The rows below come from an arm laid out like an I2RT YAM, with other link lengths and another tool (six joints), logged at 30 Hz.
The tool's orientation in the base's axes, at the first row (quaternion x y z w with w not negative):
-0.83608, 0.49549, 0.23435, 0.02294
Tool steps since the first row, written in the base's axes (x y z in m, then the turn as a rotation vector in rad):
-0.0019, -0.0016, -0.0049, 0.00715, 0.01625, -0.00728
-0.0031, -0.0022, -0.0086, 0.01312, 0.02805, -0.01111
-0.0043, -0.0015, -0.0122, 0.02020, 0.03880, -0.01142
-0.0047, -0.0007, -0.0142, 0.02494, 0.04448, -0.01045
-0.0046, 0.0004, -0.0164, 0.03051, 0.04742, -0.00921
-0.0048, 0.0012, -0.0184, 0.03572, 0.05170, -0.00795
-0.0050, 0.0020, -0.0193, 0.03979, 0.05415, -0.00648
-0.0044, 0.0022, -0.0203, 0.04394, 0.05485, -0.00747
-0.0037, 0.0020, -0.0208, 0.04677, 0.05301, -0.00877
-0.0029, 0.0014, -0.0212, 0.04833, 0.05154, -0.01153
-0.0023, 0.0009, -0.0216, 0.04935, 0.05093, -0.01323
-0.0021, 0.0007, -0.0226, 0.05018, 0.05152, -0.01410
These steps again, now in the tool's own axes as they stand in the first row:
0.0026, 0.0015, 0.0046, -0.00742, -0.01567, 0.00823
0.0041, 0.0021, 0.0082, -0.01310, -0.02741, 0.01263
0.0046, 0.0020, 0.0120, -0.01893, -0.03888, 0.01320
0.0046, 0.0015, 0.0142, -0.02209, -0.04555, 0.01212
0.0046, 0.0005, 0.0164, -0.02278, -0.05148, 0.00976
0.0047, -0.0001, 0.0185, -0.02473, -0.05778, 0.00787
0.0044, -0.0006, 0.0195, -0.02572, -0.06216, 0.00573
0.0049, -0.0014, 0.0203, -0.02422, -0.06619, 0.00526
0.0055, -0.0019, 0.0204, -0.02105, -0.06788, 0.00488
0.0065, -0.0024, 0.0203, -0.01808, -0.06898, 0.00636
0.0073, -0.0027, 0.0203, -0.01647, -0.06985, 0.00733
0.0080, -0.0030, 0.0211, -0.01626, -0.07102, 0.00795

